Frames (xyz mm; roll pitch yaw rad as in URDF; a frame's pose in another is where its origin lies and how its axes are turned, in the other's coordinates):
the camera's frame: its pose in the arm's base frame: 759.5 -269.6 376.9 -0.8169 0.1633 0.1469
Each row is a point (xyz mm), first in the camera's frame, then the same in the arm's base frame.
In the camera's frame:
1: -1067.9 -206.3 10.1
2: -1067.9 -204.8 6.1
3: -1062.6 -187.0 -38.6
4: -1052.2 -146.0 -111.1
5: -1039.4 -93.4 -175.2
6: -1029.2 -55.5 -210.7
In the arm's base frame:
1: -238.0 -552.5 705.7
2: -238.3 -554.5 702.0
3: -237.1 -574.9 658.1
4: -236.1 -599.8 577.9
5: -235.3 -610.5 494.7
6: -233.7 -610.2 441.8

